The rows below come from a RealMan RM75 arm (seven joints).
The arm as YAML. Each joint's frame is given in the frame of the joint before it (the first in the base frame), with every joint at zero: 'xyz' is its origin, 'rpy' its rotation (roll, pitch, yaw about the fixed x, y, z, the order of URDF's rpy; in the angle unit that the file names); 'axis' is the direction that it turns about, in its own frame. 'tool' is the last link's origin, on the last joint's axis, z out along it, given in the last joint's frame.
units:
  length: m
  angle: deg
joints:
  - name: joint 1
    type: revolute
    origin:
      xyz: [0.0, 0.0, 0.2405]
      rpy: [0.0, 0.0, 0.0]
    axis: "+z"
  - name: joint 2
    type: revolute
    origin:
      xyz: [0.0, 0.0, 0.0]
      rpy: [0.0, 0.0, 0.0]
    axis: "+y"
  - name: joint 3
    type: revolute
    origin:
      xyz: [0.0, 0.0, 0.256]
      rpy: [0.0, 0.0, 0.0]
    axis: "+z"
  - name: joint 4
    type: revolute
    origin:
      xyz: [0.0, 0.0, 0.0]
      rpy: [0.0, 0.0, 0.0]
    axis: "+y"
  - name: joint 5
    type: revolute
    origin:
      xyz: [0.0, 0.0, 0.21]
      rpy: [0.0, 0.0, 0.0]
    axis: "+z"
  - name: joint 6
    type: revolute
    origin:
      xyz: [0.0, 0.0, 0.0]
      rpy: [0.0, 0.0, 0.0]
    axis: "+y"
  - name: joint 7
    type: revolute
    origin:
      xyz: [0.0, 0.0, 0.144]
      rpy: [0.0, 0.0, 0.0]
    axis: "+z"
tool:
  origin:
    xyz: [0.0, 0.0, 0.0]
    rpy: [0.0, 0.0, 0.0]
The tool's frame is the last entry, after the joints.
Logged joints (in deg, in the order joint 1, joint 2, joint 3, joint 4, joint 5, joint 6, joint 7), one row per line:
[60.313, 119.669, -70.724, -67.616, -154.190, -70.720, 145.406]
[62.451, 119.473, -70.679, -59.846, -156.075, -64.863, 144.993]
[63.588, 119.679, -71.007, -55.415, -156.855, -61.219, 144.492]
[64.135, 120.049, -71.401, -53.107, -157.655, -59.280, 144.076]
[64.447, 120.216, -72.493, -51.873, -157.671, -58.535, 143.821]
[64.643, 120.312, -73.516, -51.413, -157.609, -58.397, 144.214]
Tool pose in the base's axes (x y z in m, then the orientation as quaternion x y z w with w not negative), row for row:
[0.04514, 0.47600, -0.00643, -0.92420, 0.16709, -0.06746, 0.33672]
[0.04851, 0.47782, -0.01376, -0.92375, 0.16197, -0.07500, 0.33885]
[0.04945, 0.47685, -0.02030, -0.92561, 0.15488, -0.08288, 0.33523]
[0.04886, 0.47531, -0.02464, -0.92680, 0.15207, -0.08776, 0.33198]
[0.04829, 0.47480, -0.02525, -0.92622, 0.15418, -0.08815, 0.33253]
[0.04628, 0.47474, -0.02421, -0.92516, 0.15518, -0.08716, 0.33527]
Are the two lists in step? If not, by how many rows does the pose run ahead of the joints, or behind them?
The pose runs 2 rows ahead of the joints: the pose in row i belongs to the joints in row i + 2.
